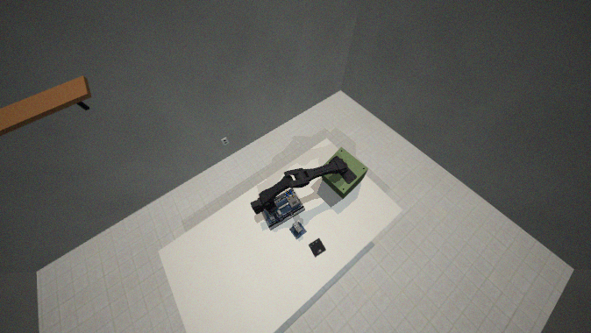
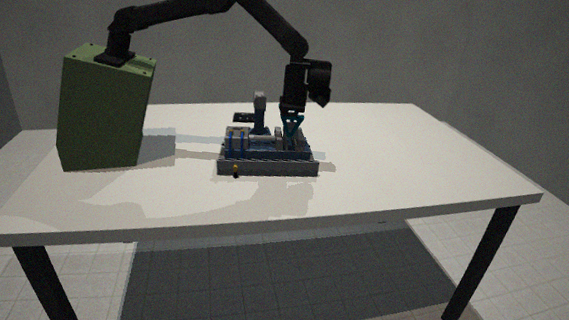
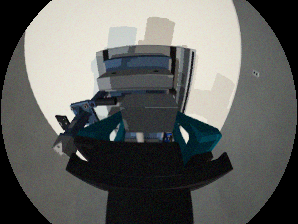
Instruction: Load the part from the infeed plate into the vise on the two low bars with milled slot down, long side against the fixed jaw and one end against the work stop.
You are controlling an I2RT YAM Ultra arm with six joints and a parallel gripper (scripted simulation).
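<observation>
The grey block part lies 1 cm below my hand. The rest, counted from my hand: cylinder rod 8 cm behind, 4 cm below, 3 cm to the left; air cylinder 15 cm behind, 4 cm below, 3 cm to the left; vise 8 cm below, 6 cm behind, 3 cm to the left.
</observation>
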